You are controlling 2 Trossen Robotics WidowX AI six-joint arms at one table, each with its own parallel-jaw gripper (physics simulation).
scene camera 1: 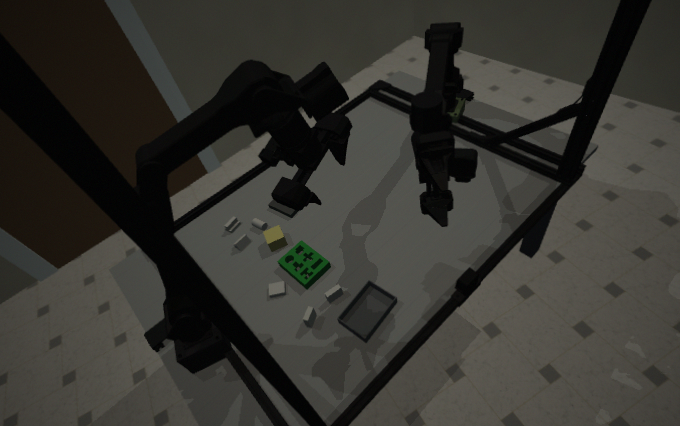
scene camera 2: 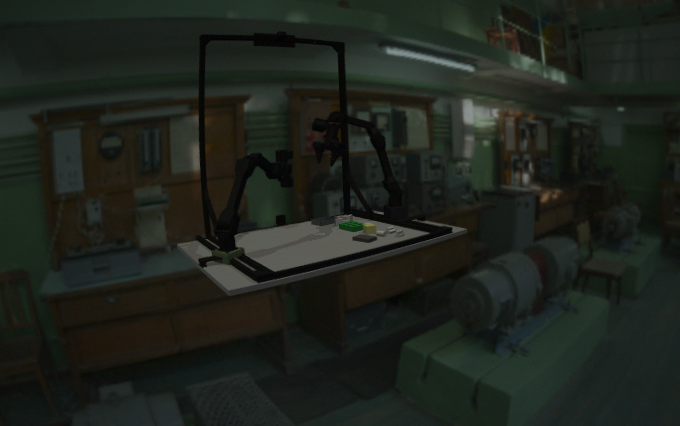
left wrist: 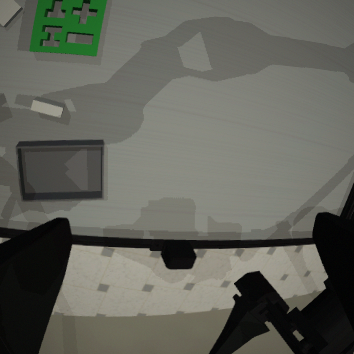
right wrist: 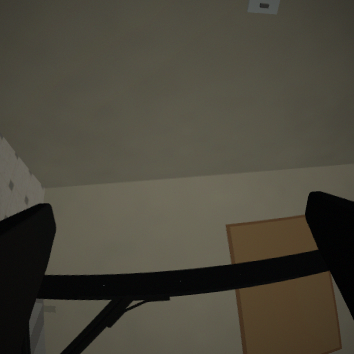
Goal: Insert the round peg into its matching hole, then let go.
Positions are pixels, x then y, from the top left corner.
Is the left gripper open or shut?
Open.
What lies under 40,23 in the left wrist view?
A green hole board.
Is the right gripper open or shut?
Open.
